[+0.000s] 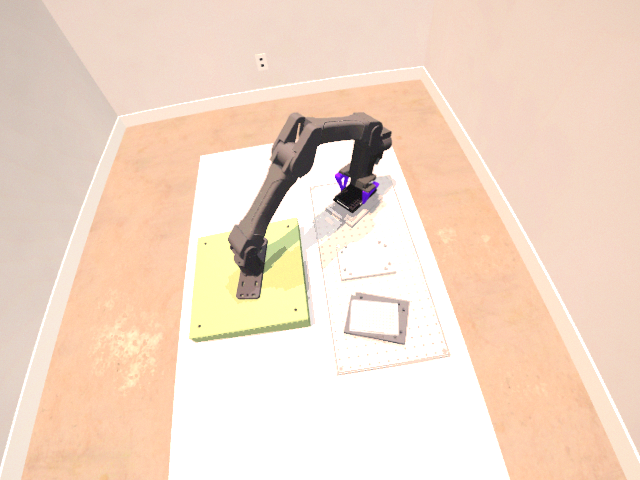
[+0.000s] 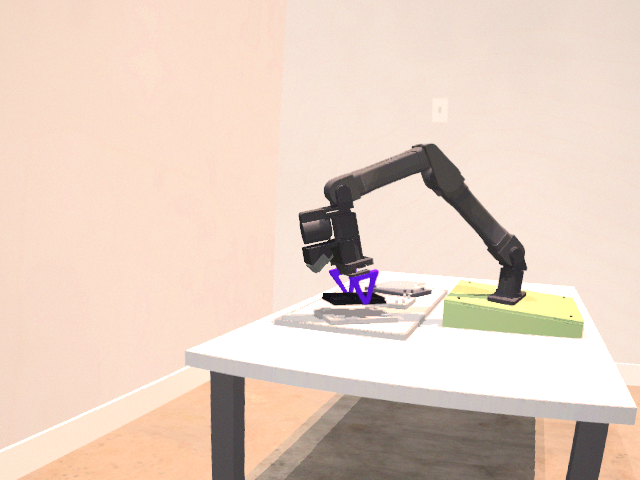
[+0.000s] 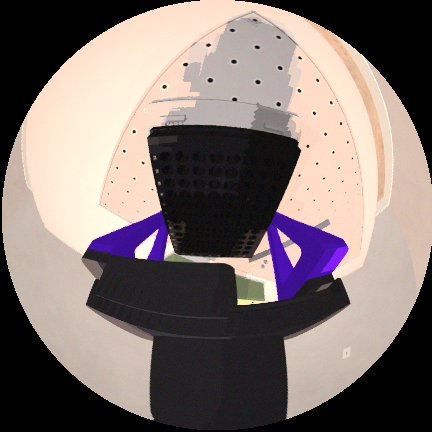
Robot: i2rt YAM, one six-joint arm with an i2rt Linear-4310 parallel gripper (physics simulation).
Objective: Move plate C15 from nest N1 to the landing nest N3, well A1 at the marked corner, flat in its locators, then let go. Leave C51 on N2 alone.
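Observation:
My gripper (image 1: 354,194) (image 2: 357,297) (image 3: 217,214), with purple fingers, is shut on the long sides of black well plate C15 (image 1: 347,200) (image 2: 337,298) (image 3: 220,175). The plate hangs roughly level, a little above the pale nest N1 (image 1: 353,222) (image 2: 361,318), with a gap between them. A white nest with small pegs (image 1: 366,258) (image 2: 405,303) lies in the middle of the row. At the other end is a grey frame (image 1: 374,338) (image 2: 423,292) with a white rectangle (image 1: 374,316) inside. I cannot read labels, the marked corner or well A1, nor tell which is N2 or N3.
The nests stand on a perforated board (image 1: 387,359) (image 3: 257,64) on the white table (image 1: 310,413) (image 2: 465,361). The arm's base stands on a raised green block (image 1: 222,315) (image 2: 511,320) beside the board. The arm reaches over the table.

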